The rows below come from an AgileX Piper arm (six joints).
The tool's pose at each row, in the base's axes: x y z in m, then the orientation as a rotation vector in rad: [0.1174, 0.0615, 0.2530, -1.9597, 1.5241, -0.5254]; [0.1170, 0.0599, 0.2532, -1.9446, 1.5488, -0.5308]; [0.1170, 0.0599, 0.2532, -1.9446, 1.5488, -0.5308]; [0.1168, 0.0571, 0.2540, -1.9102, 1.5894, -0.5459]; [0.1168, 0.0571, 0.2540, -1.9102, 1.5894, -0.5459]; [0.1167, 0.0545, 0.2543, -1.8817, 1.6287, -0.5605]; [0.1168, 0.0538, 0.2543, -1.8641, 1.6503, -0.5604]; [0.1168, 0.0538, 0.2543, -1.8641, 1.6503, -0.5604]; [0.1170, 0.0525, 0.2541, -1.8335, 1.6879, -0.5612]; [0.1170, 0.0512, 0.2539, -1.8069, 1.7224, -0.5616]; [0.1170, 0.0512, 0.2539, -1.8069, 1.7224, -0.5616]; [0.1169, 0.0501, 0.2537, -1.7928, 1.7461, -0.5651]
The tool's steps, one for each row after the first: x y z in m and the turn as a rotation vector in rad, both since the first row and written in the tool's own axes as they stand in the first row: [0.0014, 0.0004, -0.0007, -0.0006, 0.0128, 0.0183]; [0.0014, 0.0004, -0.0007, -0.0006, 0.0128, 0.0183]; [0.0040, 0.0005, -0.0021, 0.0062, 0.0364, 0.0519]; [0.0040, 0.0005, -0.0021, 0.0062, 0.0364, 0.0519]; [0.0065, 0.0008, -0.0029, 0.0089, 0.0606, 0.0814]; [0.0072, 0.0008, -0.0030, 0.0091, 0.0684, 0.1008]; [0.0072, 0.0008, -0.0030, 0.0091, 0.0684, 0.1008]; [0.0085, 0.0010, -0.0030, 0.0091, 0.0830, 0.1342]; [0.0098, 0.0014, -0.0031, 0.0076, 0.0968, 0.1639]; [0.0098, 0.0014, -0.0031, 0.0076, 0.0968, 0.1639]; [0.0108, 0.0018, -0.0033, 0.0045, 0.1092, 0.1809]
